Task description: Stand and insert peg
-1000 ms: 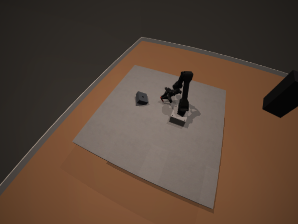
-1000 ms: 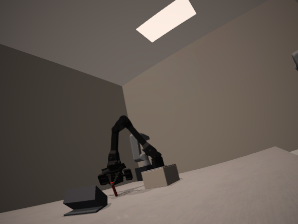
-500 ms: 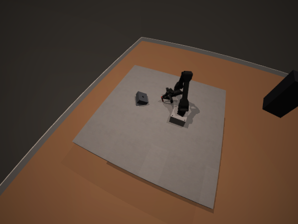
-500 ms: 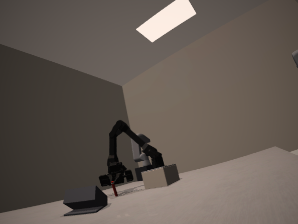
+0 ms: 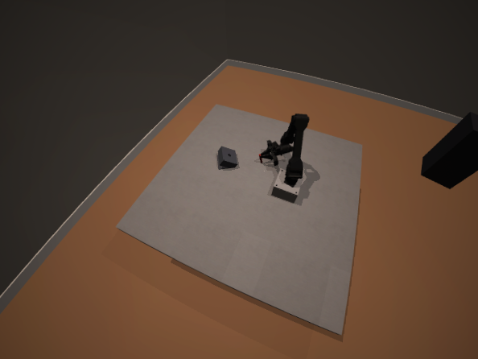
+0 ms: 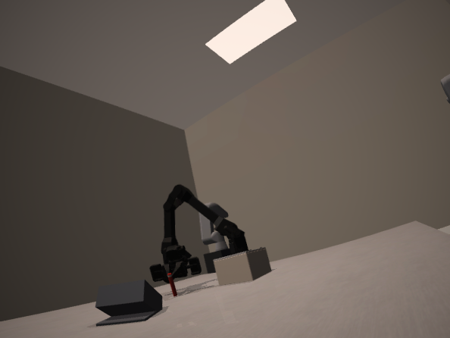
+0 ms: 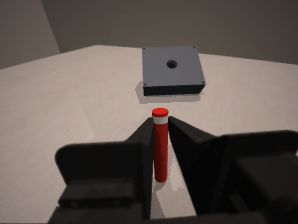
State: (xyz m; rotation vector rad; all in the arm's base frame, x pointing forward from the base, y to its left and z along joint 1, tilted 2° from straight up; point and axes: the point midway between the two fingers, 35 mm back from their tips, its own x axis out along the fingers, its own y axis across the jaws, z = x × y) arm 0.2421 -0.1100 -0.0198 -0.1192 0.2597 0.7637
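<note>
Now: gripper tip 10 mm above the red peg. From my gripper tip the other things lie so: sloped panel 190 mm ahead, 110 mm to the left, 30 mm below.
</note>
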